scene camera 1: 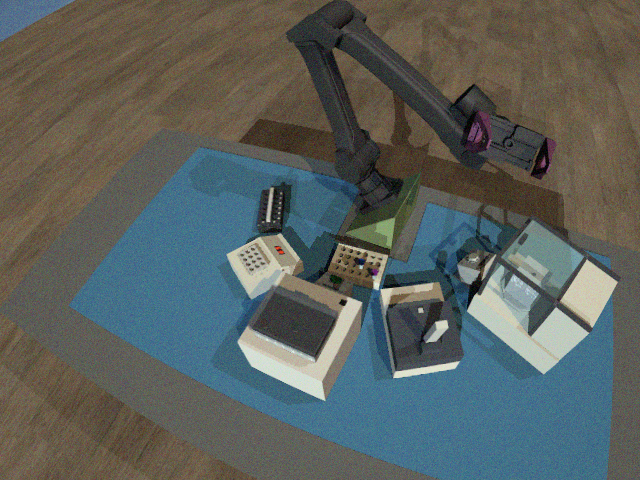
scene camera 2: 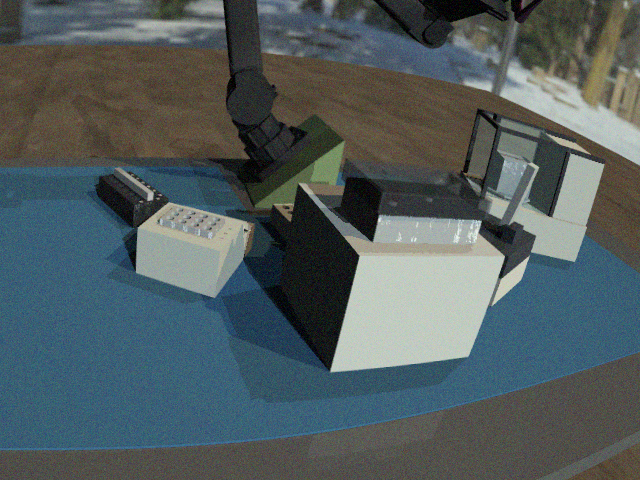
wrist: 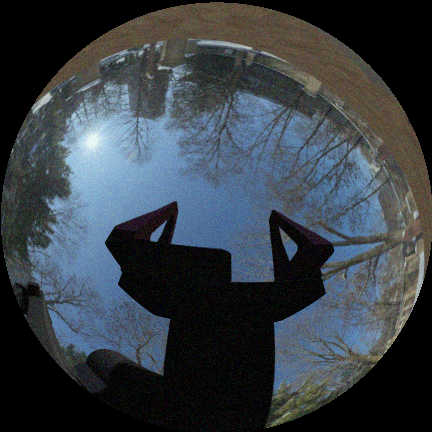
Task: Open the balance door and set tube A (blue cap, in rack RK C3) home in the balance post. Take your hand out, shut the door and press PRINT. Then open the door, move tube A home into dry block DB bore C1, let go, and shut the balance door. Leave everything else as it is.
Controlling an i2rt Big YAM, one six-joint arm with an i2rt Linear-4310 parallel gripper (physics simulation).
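Labels:
Large box with dark lid: point(scene camera 1: 301, 334) and point(scene camera 2: 454, 188) are the same spot on it.

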